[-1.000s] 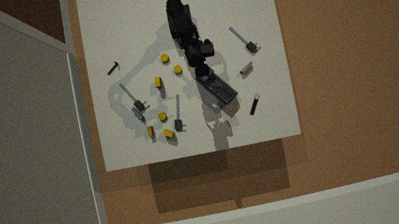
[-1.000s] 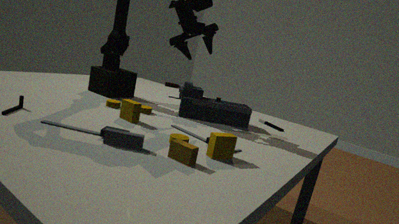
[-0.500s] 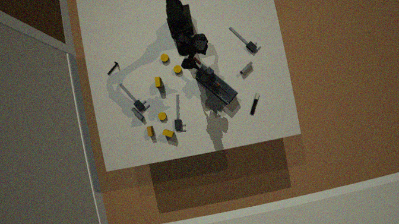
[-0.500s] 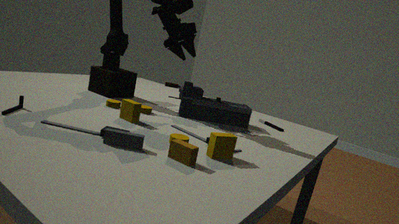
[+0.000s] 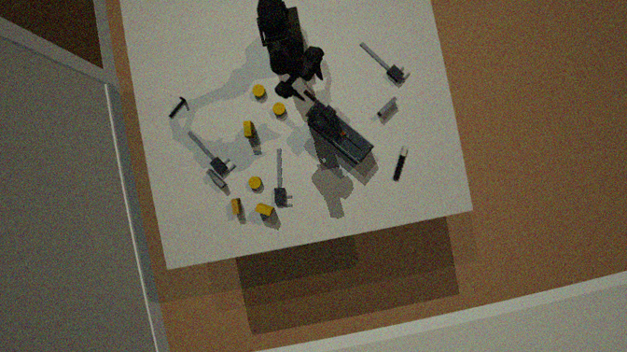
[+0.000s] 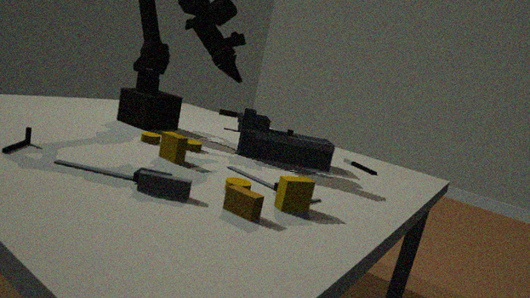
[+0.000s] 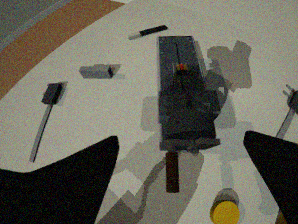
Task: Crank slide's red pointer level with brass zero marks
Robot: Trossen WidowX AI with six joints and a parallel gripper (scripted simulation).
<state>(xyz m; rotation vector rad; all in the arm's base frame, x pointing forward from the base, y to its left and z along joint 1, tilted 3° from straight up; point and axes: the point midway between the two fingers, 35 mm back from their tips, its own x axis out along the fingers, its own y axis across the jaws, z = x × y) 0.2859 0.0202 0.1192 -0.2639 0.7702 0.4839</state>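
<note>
Right now the brown crank handle is 90 mm below my gripper tip, 20 mm behind it and 10 mm to the right of it. From my gripper tip the other things lie so: slide 160 mm ahead, 110 mm below, 60 mm to the left; then black l-shaped key 510 mm to the right, 200 mm behind, 180 mm below; then black bar 330 mm ahead, 260 mm to the left, 190 mm below.
</note>
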